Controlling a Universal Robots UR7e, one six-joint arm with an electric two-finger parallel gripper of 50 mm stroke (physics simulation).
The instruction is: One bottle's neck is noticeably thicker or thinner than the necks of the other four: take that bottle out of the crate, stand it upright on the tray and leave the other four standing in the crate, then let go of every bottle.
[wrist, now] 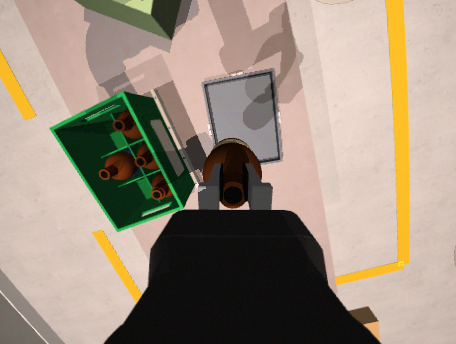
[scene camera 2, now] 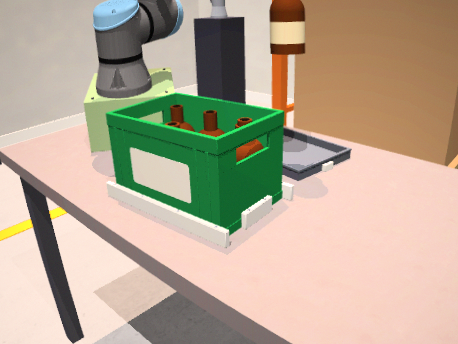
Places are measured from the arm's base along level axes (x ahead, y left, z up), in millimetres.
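Pixels of known places: gripper, between the fingertips: (wrist: 233, 175); arm's base, origin of its link: (scene camera 2: 124, 87).
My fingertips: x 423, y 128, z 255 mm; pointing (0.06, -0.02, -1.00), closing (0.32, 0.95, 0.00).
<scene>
For each thing: its top centre in the pictures, then the offset to it from my fingertips. "*": a spot on its surface instead.
- brown bottle, centre of its top: (wrist: 232, 198) 18 mm ahead, 6 mm right, 7 mm up
- green crate, centre of its top: (scene camera 2: 192, 111) (wrist: 119, 170) 17 mm back, 255 mm right, 228 mm down
- neck, a spot on its surface: (wrist: 105, 173) * 20 mm back, 299 mm right, 240 mm down
- grey tray, centre of its top: (scene camera 2: 286, 144) (wrist: 244, 124) 11 mm back, 43 mm left, 377 mm down
My gripper (wrist: 233, 175) is shut on the neck of a brown bottle (scene camera 2: 287, 35) (wrist: 232, 160) with a cream label, held upright high in the air. In the scene view its lower part shows near the tray's side and the gripper is out of frame. The green crate (scene camera 2: 200, 142) (wrist: 188, 196) stands on the table with four brown bottles inside; their necks show in the wrist view, one neck (wrist: 105, 173) in the row away from the tray and three in the row nearer it. The grey tray (scene camera 2: 299, 175) (wrist: 280, 135) lies beside the crate, holding no bottle.
White strips (scene camera 2: 167, 212) stand along the crate's base. The robot's pale green base (scene camera 2: 97, 125) (wrist: 162, 20) is behind the crate. A dark pedestal (scene camera 2: 220, 60) and an orange post (scene camera 2: 280, 80) stand behind the table.
</scene>
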